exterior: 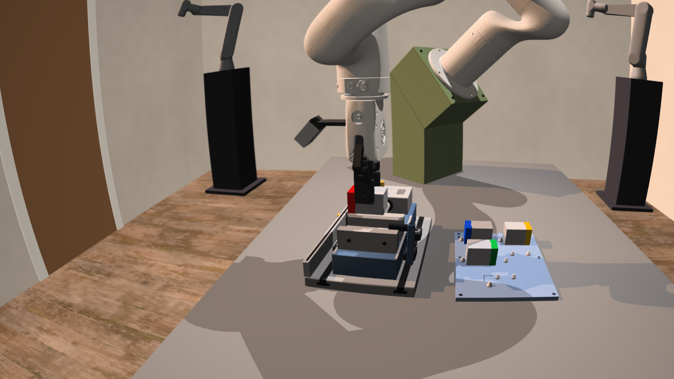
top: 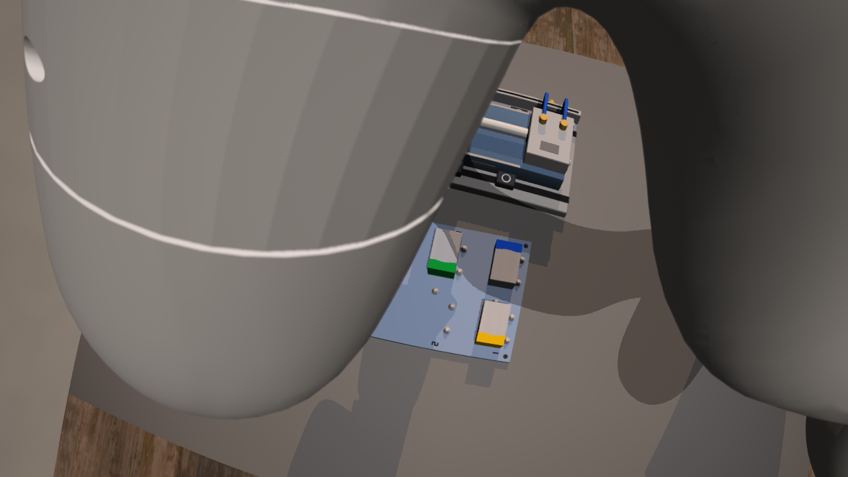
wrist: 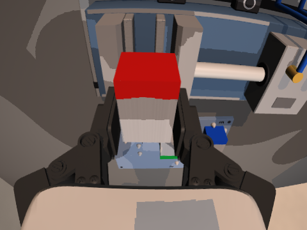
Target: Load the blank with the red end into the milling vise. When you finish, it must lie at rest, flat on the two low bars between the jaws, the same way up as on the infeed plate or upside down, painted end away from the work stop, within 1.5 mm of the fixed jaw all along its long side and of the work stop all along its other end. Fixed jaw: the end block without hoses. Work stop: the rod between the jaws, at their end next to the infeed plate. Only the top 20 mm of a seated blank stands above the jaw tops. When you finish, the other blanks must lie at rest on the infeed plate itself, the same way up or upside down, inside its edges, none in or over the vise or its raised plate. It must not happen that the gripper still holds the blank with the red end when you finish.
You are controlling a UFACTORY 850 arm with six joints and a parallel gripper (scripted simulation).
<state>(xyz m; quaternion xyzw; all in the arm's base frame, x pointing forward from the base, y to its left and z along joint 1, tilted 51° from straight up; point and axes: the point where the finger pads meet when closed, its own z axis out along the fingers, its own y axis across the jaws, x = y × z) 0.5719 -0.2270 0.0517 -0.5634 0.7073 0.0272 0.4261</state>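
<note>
The moving jaw is 8 cm below my hand, 3 cm behind it and 1 cm to the left of it. The rest, counted from my hand: red-ended blank 2 cm below; ram rod 9 cm behind, 8 cm below, 1 cm to the left; fixed jaw 8 cm below, 3 cm ahead, 1 cm to the left.
</note>
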